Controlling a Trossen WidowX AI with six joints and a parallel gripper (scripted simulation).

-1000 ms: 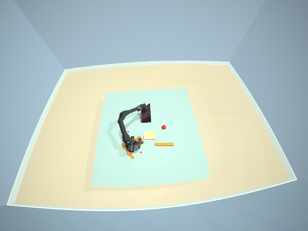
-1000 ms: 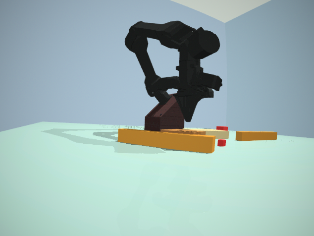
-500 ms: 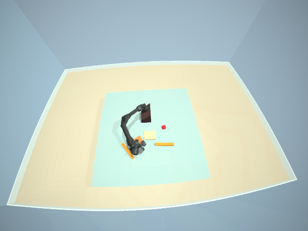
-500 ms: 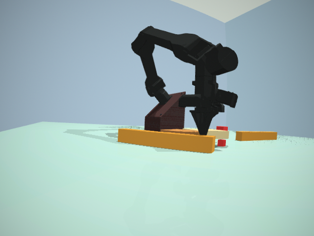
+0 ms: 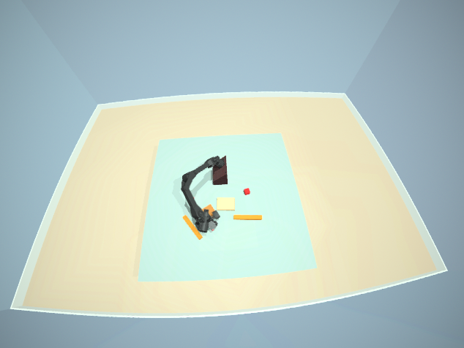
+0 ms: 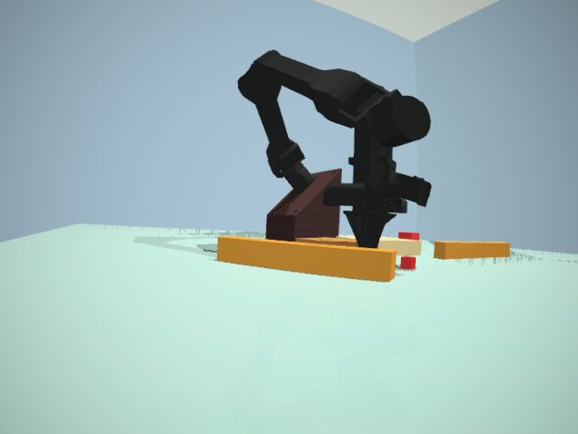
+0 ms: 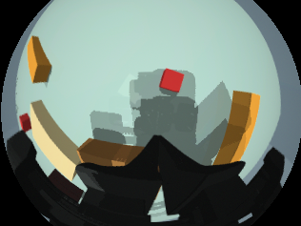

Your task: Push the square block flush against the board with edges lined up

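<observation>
My gripper tip is now 80 mm past the orange square block, 10 mm to the right of it and 10 mm below it. Also, from my gripper tip: red cube 350 mm to the left, 200 mm behind, 20 mm above; cream square block 160 mm to the left, 120 mm behind, 10 mm above.
</observation>
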